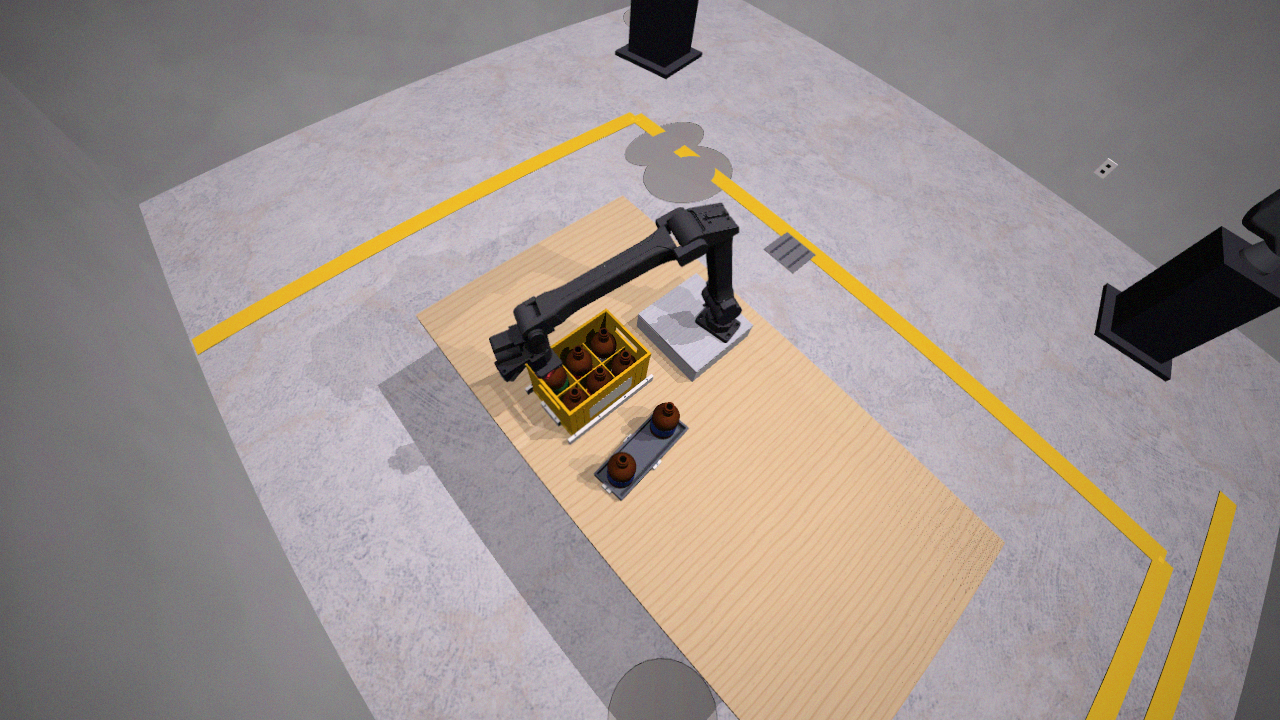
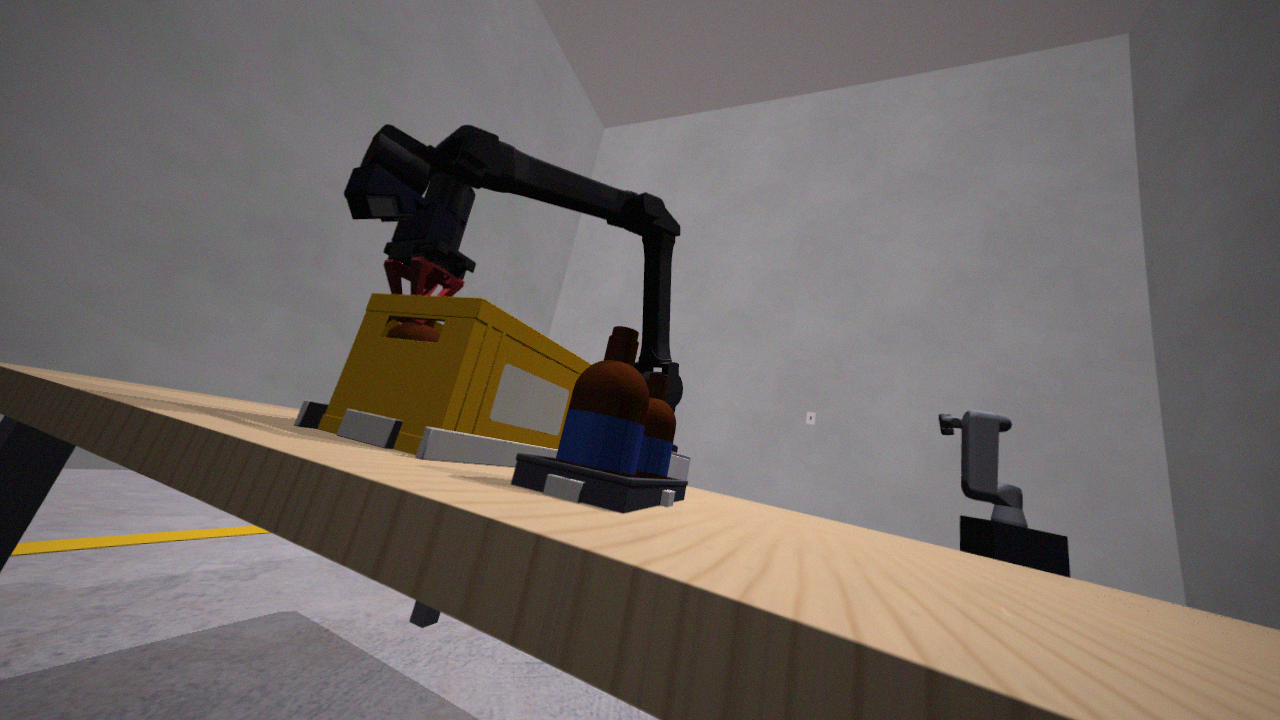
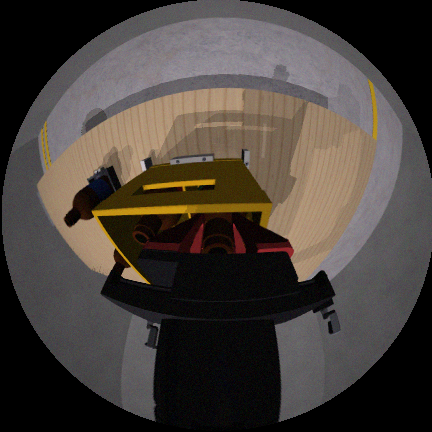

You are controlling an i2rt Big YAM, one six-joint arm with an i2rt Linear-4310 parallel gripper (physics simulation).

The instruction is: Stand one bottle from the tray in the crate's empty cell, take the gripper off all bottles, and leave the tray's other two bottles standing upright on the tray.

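Places are measured from the arm's base along level axes (x right, y ahead, z up), in metres.
Where they show: gripper, fingertip midpoint: (image 1: 545,373) (image 2: 408,322) (image 3: 217,214); arm's base, link origin: (image 1: 717,323).
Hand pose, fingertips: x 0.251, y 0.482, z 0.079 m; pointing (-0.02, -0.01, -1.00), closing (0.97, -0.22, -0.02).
Things, the pixels of their top centre, and the offset from my fingertips.
- brown bottle, top centre: (image 3: 216,256) (image 2: 432,301) (image 1: 550,362) dx -0.005, dy -0.019, dz +0.039 m
- yellow crate, top centre: (image 2: 501,335) (image 3: 188,281) (image 1: 589,358) dx -0.068, dy -0.097, dz +0.026 m
- dark tray, top centre: (image 2: 624,470) (image 1: 642,450) dx -0.310, dy -0.035, dz -0.123 m
My gripper (image 1: 542,361) (image 2: 420,288) (image 3: 217,214) is shut on the neck of a brown bottle (image 1: 555,379) (image 2: 414,332) (image 3: 218,227) with a green label. This bottle is inside a corner cell of the yellow crate (image 1: 572,420) (image 2: 393,385) (image 3: 235,180); its shoulder shows through the handle slot. Its base is hidden, so I cannot tell whether it touches the crate's floor. Two blue-labelled brown bottles, one (image 1: 621,467) (image 2: 610,394) (image 3: 83,202) nearer the table edge and one (image 1: 665,417) (image 2: 660,420) farther in, stand upright on the dark tray (image 1: 642,452) (image 2: 622,497).
Several brown bottles, such as one (image 1: 578,360) beside the held one, fill the crate's other cells. White rails (image 1: 612,408) (image 2: 483,448) border the crate. The arm's base stands on a grey block (image 1: 694,358) behind the crate. The crate walls closely surround the held bottle.
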